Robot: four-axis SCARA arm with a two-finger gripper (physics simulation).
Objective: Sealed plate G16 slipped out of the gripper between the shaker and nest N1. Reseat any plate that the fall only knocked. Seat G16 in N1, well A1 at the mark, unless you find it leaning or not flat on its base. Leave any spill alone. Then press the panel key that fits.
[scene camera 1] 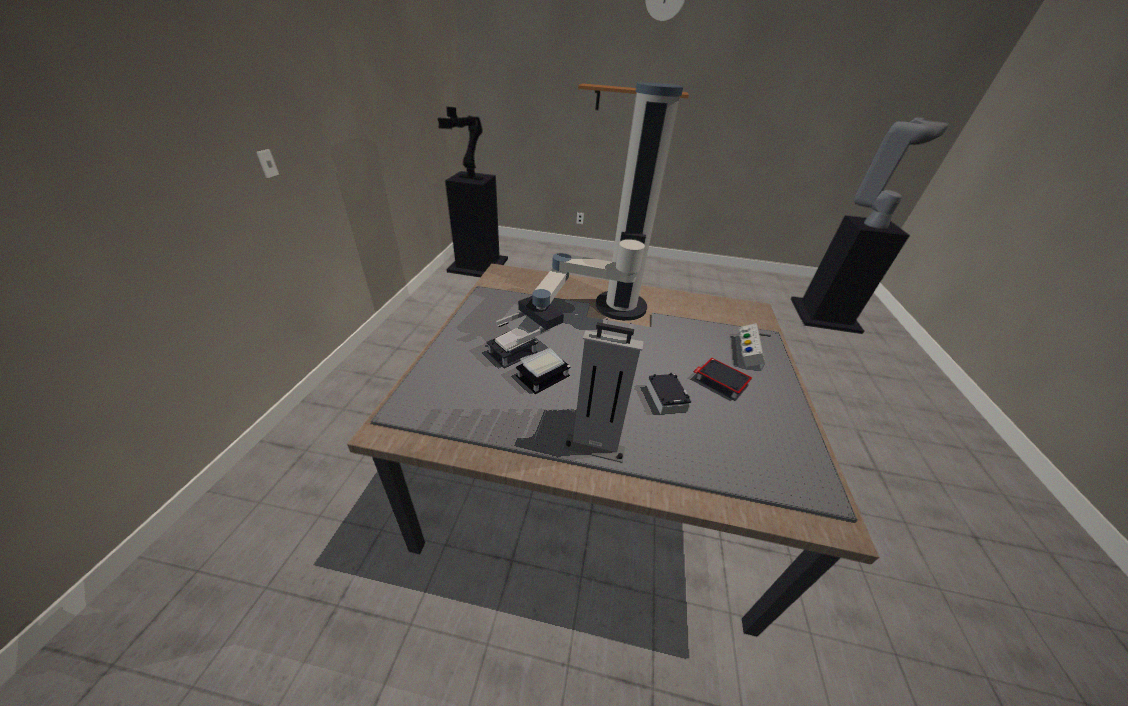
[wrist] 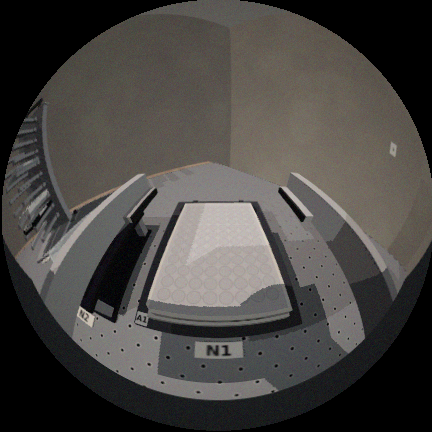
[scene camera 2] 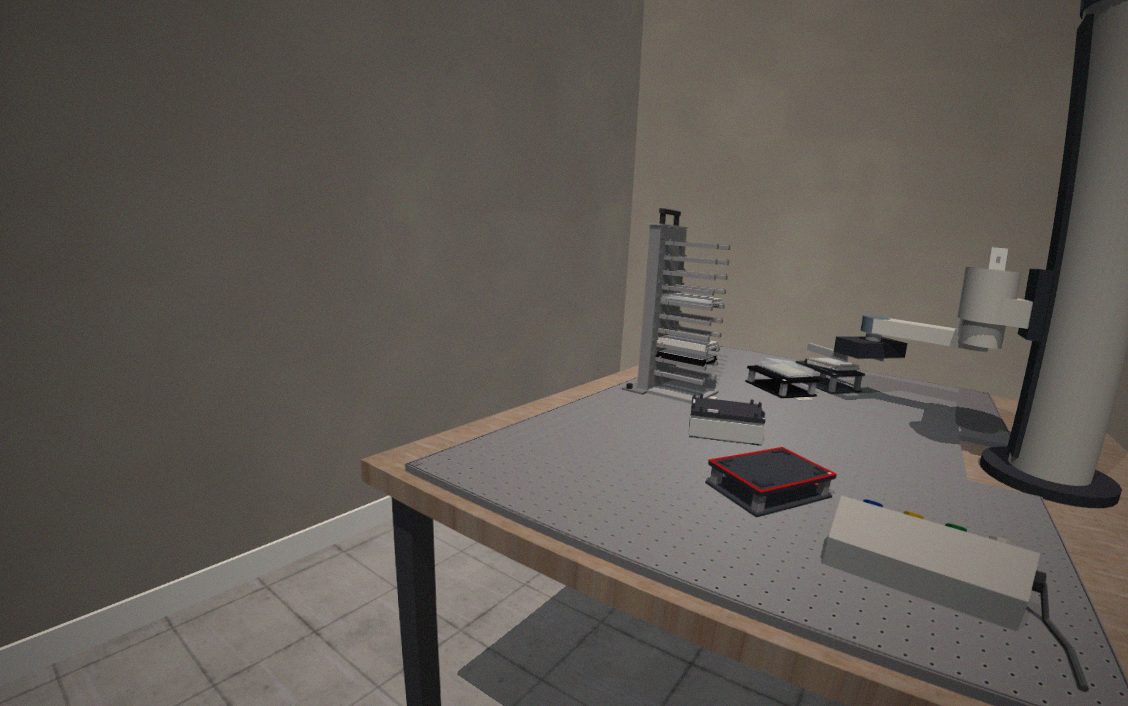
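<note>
A pale plate lies in nest N1. It looks flat, its near edge level, with the A1 mark at the nest's near left corner. Its label cannot be read in the wrist view. My gripper is open, with its fingers apart on either side of the plate and not touching it. Nest N2 bears another plate; in the wrist view the left finger hides much of N2. The button panel stands at the far side of the table.
A tall plate rack stands near the front edge. A light box with black clamps on top and a red-rimmed black stand stand between rack and panel. The arm's column rises at the back.
</note>
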